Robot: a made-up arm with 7 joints. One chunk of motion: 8 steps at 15 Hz.
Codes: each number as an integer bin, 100 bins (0 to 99) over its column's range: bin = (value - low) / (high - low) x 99, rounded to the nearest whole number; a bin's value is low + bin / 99 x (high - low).
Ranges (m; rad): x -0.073..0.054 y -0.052..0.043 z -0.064..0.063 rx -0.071..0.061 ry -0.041..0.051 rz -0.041..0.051
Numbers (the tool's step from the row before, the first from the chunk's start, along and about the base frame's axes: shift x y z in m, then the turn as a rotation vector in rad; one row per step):
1: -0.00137 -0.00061 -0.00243 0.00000 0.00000 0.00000
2: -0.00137 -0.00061 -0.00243 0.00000 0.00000 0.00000
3: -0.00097 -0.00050 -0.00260 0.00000 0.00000 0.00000
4: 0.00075 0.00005 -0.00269 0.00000 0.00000 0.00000
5: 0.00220 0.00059 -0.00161 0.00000 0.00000 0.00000
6: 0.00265 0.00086 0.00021 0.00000 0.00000 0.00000
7: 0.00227 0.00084 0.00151 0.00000 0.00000 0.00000
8: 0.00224 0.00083 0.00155 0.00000 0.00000 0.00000
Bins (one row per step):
1: 56 54 48 53 44 44
2: 56 54 48 53 44 44
3: 56 54 48 53 44 44
4: 57 54 48 53 44 44
5: 59 55 49 53 44 44
6: 59 55 50 53 44 44
7: 59 55 51 53 44 44
8: 59 55 51 53 44 44

